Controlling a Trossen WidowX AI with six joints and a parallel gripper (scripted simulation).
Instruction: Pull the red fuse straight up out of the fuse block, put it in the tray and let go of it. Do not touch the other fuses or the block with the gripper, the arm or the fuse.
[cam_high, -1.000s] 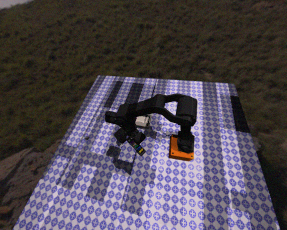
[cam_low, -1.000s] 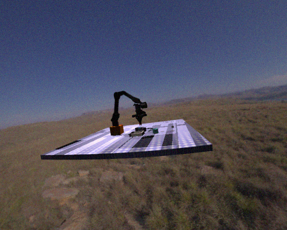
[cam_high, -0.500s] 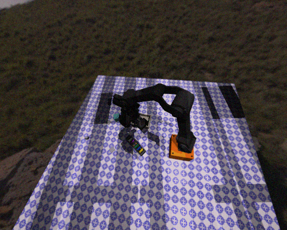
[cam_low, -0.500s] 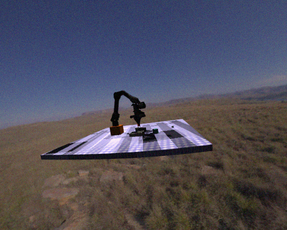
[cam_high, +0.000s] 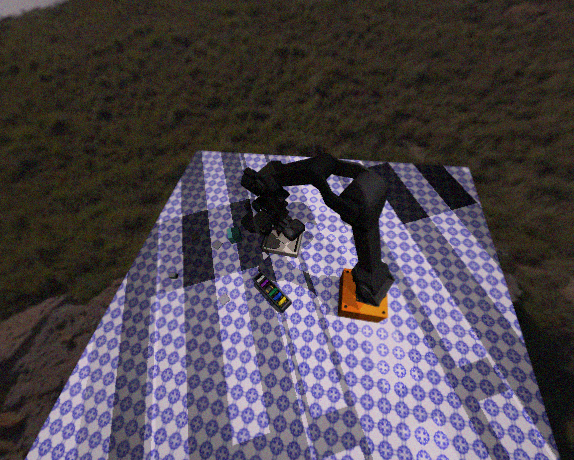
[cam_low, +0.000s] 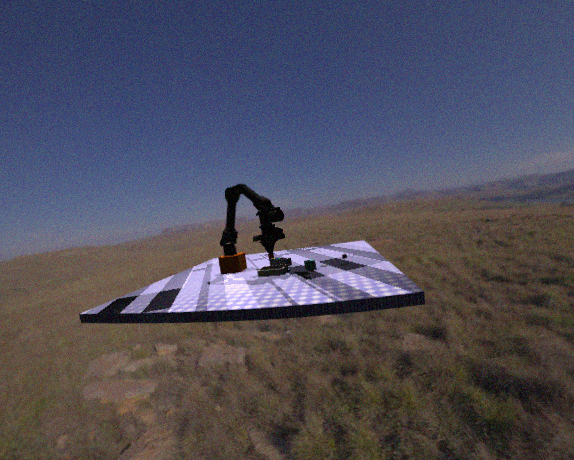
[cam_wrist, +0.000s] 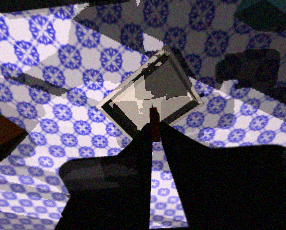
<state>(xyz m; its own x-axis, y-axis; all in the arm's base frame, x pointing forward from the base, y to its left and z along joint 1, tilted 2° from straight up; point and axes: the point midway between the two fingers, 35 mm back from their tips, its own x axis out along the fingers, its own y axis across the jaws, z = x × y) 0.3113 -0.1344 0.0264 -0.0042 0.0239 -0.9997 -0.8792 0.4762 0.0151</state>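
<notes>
My gripper tip is now 9 cm above the grey tray. Round my gripper tip: purple fuse: 17 cm to the left, 7 cm below; white fuse: 17 cm to the left, 7 cm below, 2 cm ahead; red fuse: 1 cm below.
</notes>
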